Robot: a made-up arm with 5 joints.
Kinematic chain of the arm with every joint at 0, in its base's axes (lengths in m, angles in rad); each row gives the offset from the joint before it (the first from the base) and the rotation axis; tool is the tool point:
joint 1: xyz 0 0 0.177 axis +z
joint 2: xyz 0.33 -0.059 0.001 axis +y
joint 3: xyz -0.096 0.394 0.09 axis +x
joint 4: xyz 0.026 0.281 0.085 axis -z
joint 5: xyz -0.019 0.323 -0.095 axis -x
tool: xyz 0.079 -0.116 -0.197
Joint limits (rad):
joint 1: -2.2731..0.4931
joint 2: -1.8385..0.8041
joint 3: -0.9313..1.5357
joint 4: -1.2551..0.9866
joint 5: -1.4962..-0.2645
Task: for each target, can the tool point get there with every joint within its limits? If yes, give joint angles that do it. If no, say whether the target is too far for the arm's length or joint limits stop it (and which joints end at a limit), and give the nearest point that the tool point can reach.
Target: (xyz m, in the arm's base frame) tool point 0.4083 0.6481 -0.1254
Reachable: yes | joints -0.9022 -1.5108 1.2703 -0.9015 -0.8256
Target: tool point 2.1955 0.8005 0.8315
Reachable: no: too far | nearest point 1.1622 0.4237 0.5499 | short by 1.135 m
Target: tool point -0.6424 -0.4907 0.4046
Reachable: no: joint limits stop it (at a limit: joint 1, joint 3, joint 4) | nearest point -0.1622 -0.7745 0.3584 | short by 0.560 m
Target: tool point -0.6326 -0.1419 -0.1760
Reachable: no: joint limits stop it (at a limit: joint 1, joint 3, joint 5) | nearest point -0.6792 0.2056 -0.1302 | short by 0.354 m
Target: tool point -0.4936 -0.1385 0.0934
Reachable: no: joint limits stop it (at a limit: joint 1, joint 3, joint 5) | nearest point -0.6457 0.2134 0.0967 | short by 0.383 m
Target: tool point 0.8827 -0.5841 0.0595
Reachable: yes | joints -1.4068 -0.7642 -0.4248 0.5778 -0.8851
